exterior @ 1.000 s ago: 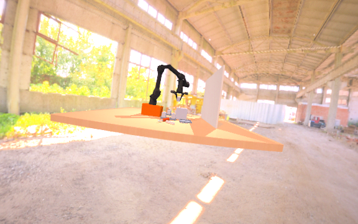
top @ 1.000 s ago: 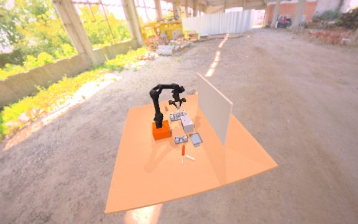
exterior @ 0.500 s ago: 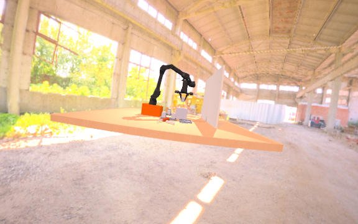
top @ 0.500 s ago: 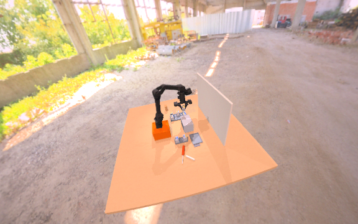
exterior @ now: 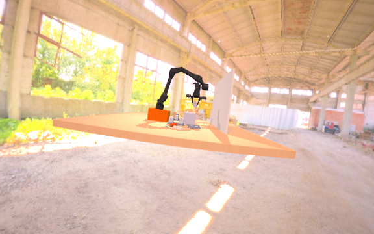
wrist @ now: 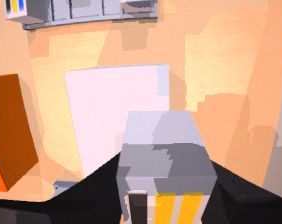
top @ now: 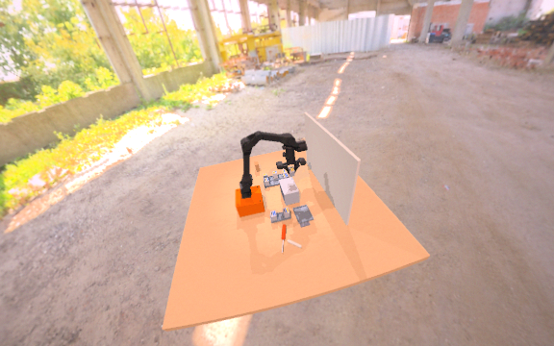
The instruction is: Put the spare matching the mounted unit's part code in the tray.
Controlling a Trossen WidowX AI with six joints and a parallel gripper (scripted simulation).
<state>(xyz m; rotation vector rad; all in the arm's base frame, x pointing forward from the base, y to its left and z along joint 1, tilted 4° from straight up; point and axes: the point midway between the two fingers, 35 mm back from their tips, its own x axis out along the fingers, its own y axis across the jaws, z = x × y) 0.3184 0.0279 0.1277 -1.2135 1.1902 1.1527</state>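
Right now the grey tray is 22 cm to the right of my gripper tip and 16 cm below it. From my gripper tip the other things lie so: white upright panel 22 cm ahead, 2 cm to the right, 6 cm above; white stick 10 cm behind, 41 cm to the right, 16 cm below; white mounted unit 4 cm behind, 2 cm to the right, 12 cm below.
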